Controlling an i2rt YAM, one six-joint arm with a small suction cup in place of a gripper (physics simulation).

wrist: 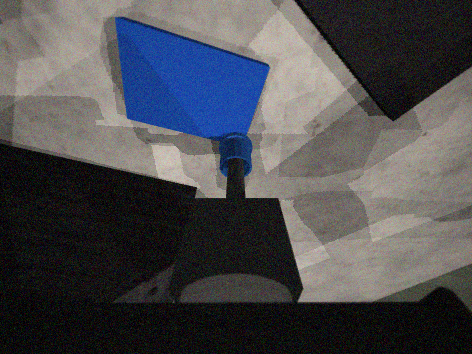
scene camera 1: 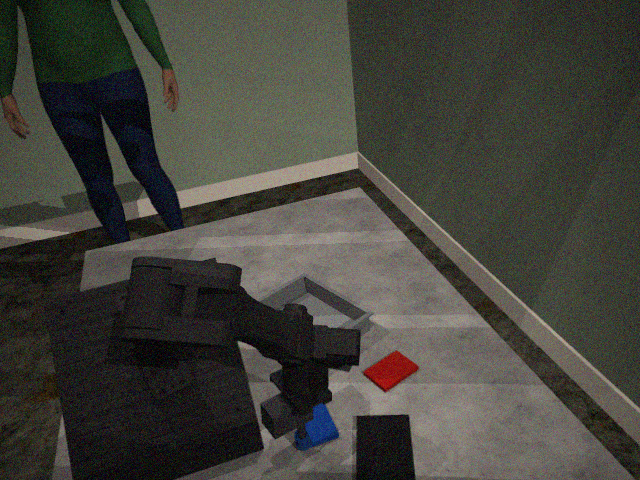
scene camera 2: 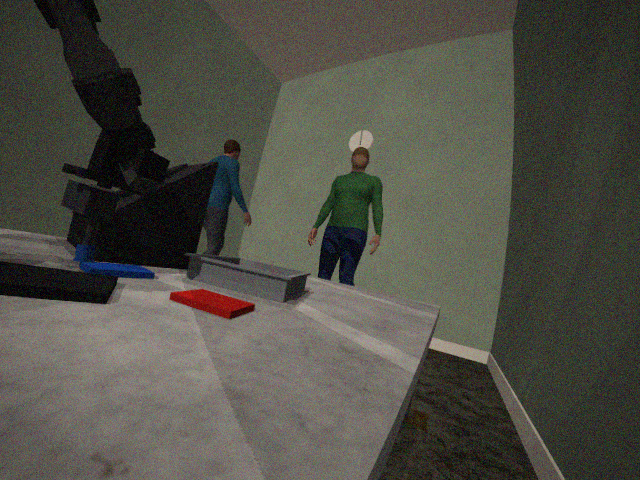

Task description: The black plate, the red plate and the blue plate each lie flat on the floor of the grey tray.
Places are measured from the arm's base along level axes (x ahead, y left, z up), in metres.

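Pixels of known places: end effector, tool point: (wrist: 235, 148) (scene camera 1: 302, 445) (scene camera 2: 82, 261).
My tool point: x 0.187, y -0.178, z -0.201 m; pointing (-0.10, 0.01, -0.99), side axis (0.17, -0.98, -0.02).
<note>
Behind a point stands the place of what it marks.
The blue plate (scene camera 1: 321, 427) {x 0.232, y -0.162, z -0.198 m} (scene camera 2: 118, 270) {x 0.257, y -0.151, z -0.198 m} (wrist: 189, 81) {x 0.236, y -0.137, z -0.198 m} lies flat on the table top. My suction cup (scene camera 1: 301, 433) {x 0.187, y -0.178, z -0.201 m} (wrist: 235, 154) hangs low at its near corner, with nothing on it; I cannot tell if it touches the plate. The black plate (scene camera 1: 385, 445) {x 0.315, y -0.254, z -0.198 m} (scene camera 2: 96, 287) {x 0.360, y -0.217, z -0.198 m} (wrist: 368, 46) {x 0.276, y -0.245, z -0.198 m} lies flat to the right of the blue one. The red plate (scene camera 1: 390, 370) {x 0.417, y -0.099, z -0.200 m} (scene camera 2: 211, 303) {x 0.437, y -0.117, z -0.200 m} lies flat farther back, between the black plate and the grey tray (scene camera 1: 332, 297) {x 0.410, y 0.158, z -0.174 m} (scene camera 2: 247, 281) {x 0.375, y 0.022, z -0.185 m}. The tray is partly hidden by the arm in scene camera 1.
The arm's dark base block (scene camera 1: 151, 405) {x -0.035, y -0.074, z -0.076 m} (wrist: 112, 218) {x 0.131, y -0.084, z -0.152 m} stands left of the plates. A person in green (scene camera 1: 109, 119) (scene camera 2: 350, 214) and a person in blue (scene camera 2: 225, 190) stand beyond the table. The table's edge (scene camera 2: 413, 381) {x 0.681, y -0.081, z -0.220 m} drops off at the right.
</note>
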